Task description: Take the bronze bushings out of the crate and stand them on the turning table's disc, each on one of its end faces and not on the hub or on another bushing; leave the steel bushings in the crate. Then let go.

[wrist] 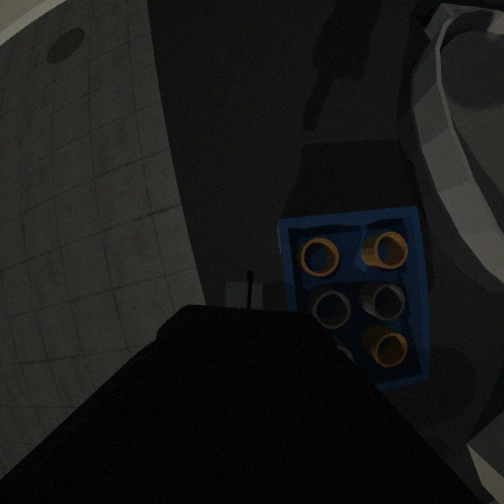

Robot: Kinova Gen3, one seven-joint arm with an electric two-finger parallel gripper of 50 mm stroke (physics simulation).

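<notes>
A blue crate [419, 300] lies right of centre in the wrist view. Three bronze bushings [319, 256] [385, 250] [387, 347] stand in it. Two steel bushings [331, 307] [384, 300] sit between them, and a third steel one [345, 350] is mostly hidden by my gripper's dark body. My gripper [248, 292] hangs left of the crate and apart from it. Its two grey finger pads are pressed together with only a thin dark line between them. I see no bushing between the fingers. The turning table's pale disc [450, 165] curves along the right edge.
The dark table top [225, 150] runs under the crate. A tiled grey floor [75, 225] with a dark round spot [65, 45] lies to the left. The gripper's black body [225, 425] fills the lower part of the view.
</notes>
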